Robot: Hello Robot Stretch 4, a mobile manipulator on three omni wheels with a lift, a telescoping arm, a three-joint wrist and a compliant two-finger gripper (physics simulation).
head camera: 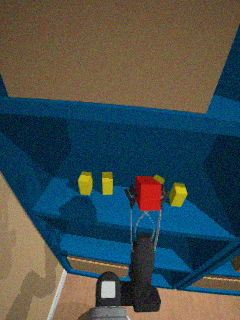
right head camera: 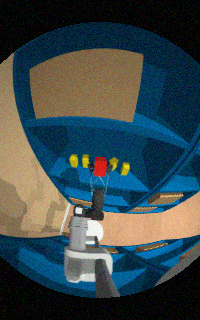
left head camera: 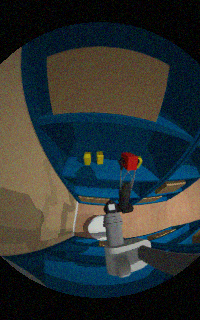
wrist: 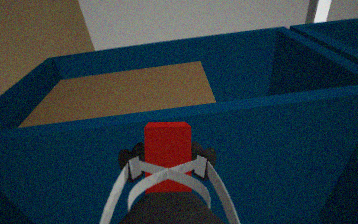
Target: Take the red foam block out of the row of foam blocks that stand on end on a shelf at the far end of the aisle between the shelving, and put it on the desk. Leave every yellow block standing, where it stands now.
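Frame: origin at the robot's base, x ahead, y left, z up, level; millimetres.
Seen in the pictures: gripper, fingertip midpoint: [head camera: 147, 183] [right head camera: 100, 160] [left head camera: 129, 156] [wrist: 167, 154]; robot's base, origin of the base link: [right head camera: 89, 230] [left head camera: 101, 226].
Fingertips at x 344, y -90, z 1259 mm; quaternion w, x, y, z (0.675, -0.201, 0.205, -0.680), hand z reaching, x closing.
Note:
Pixels of each thing's middle, then the offset from my fingertips to it. Level surfaces: height alone.
- red foam block, body centre: [wrist: 167, 164] [head camera: 146, 191] [right head camera: 99, 165] [left head camera: 128, 160] dx -6, dy +0, dz -22 mm
- shelf, its level: dz -296 mm
- outer yellow block, body centre: [head camera: 177, 194] [right head camera: 124, 168] dx +163, dy -208, dz -251 mm
- brown box, body centre: [wrist: 135, 133] [head camera: 113, 31] [left head camera: 106, 80] [right head camera: 85, 84] dx +224, dy +92, dz +296 mm
- Wooden floor, its level: dz -1286 mm
The red foam block [head camera: 148, 194] [left head camera: 129, 161] [right head camera: 100, 166] [wrist: 168, 140] is upright between the fingertips of my gripper [head camera: 147, 196] [right head camera: 100, 168] [wrist: 167, 154], which is shut on it. The gripper holds it raised, in front of the shelf [head camera: 115, 212] in the head view. Two yellow blocks [head camera: 85, 183] [head camera: 107, 183] stand on the shelf to its left. To its right stand another yellow block [head camera: 159, 179] [right head camera: 114, 162], partly hidden behind the red one in the head view, and an outer yellow block [head camera: 178, 195] [right head camera: 125, 169]. The desk does not show.
A brown box [head camera: 110, 55] [wrist: 120, 95] sits in the bay above the blue divider [head camera: 100, 108]. A tan wall [head camera: 20, 250] is at the left. Lower shelves hold brown boxes [head camera: 97, 266]. Wooden floor [right head camera: 150, 227] runs below, with more blue shelving [right head camera: 40, 260] behind the arm.

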